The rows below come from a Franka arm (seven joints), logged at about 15 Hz.
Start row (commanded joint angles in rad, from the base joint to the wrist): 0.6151 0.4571 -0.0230 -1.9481 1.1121 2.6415 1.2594
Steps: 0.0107 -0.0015 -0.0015 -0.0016 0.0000 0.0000 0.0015; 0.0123 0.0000 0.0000 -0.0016 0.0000 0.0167 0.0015; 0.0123 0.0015 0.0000 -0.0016 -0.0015 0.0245 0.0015; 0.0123 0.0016 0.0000 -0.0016 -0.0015 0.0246 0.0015; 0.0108 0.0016 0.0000 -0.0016 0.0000 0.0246 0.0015; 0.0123 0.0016 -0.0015 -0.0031 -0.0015 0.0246 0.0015; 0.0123 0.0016 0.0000 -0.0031 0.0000 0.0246 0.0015; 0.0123 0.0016 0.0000 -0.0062 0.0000 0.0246 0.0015; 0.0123 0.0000 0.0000 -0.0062 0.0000 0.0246 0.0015; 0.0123 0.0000 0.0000 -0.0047 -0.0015 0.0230 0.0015; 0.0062 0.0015 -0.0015 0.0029 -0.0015 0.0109 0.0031; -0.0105 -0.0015 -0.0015 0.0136 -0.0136 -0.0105 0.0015; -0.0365 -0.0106 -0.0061 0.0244 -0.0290 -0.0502 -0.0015; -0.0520 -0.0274 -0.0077 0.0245 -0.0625 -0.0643 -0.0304; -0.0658 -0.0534 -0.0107 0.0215 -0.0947 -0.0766 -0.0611; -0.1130 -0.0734 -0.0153 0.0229 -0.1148 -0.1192 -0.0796; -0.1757 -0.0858 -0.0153 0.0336 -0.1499 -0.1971 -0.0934; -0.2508 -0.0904 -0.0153 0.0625 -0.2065 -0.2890 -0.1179
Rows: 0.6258 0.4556 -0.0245 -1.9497 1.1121 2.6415 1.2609; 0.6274 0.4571 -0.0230 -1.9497 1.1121 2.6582 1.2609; 0.6274 0.4586 -0.0230 -1.9497 1.1106 2.6660 1.2609; 0.6274 0.4587 -0.0230 -1.9497 1.1106 2.6661 1.2609; 0.6259 0.4587 -0.0230 -1.9497 1.1121 2.6661 1.2609; 0.6274 0.4587 -0.0245 -1.9512 1.1106 2.6661 1.2609; 0.6274 0.4587 -0.0230 -1.9512 1.1121 2.6661 1.2609; 0.6274 0.4587 -0.0230 -1.9543 1.1121 2.6661 1.2609; 0.6274 0.4571 -0.0230 -1.9543 1.1121 2.6661 1.2609; 0.6274 0.4571 -0.0230 -1.9528 1.1106 2.6645 1.2609; 0.6213 0.4586 -0.0245 -1.9452 1.1106 2.6524 1.2625; 0.6046 0.4556 -0.0245 -1.9345 1.0985 2.6310 1.2609; 0.5786 0.4465 -0.0291 -1.9237 1.0831 2.5913 1.2579; 0.5631 0.4297 -0.0307 -1.9236 1.0496 2.5772 1.2290; 0.5493 0.4037 -0.0337 -1.9266 1.0174 2.5649 1.1983; 0.5021 0.3837 -0.0383 -1.9252 0.9973 2.5223 1.1798; 0.4394 0.3713 -0.0383 -1.9145 0.9622 2.4444 1.1660; 0.3643 0.3667 -0.0383 -1.8856 0.9056 2.3525 1.1415
